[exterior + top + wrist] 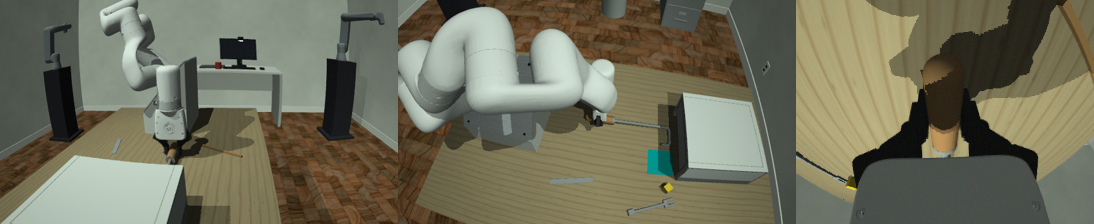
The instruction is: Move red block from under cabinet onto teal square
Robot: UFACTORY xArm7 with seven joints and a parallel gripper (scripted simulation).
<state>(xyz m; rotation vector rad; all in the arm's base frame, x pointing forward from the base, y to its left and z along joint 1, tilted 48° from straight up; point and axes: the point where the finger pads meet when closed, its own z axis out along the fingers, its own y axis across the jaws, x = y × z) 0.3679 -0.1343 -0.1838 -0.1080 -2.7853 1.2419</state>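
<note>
My gripper is now 240 mm short of the teal square, 150 mm to the left of it and 20 mm above it. From my hand the other things lie so: thin wooden stick: 40 mm behind, 160 mm to the left, 20 mm below; hook tool: 120 mm ahead, 40 mm to the right, 10 mm below; flat grey bar: 70 mm behind, 250 mm to the right, 20 mm below.
</note>
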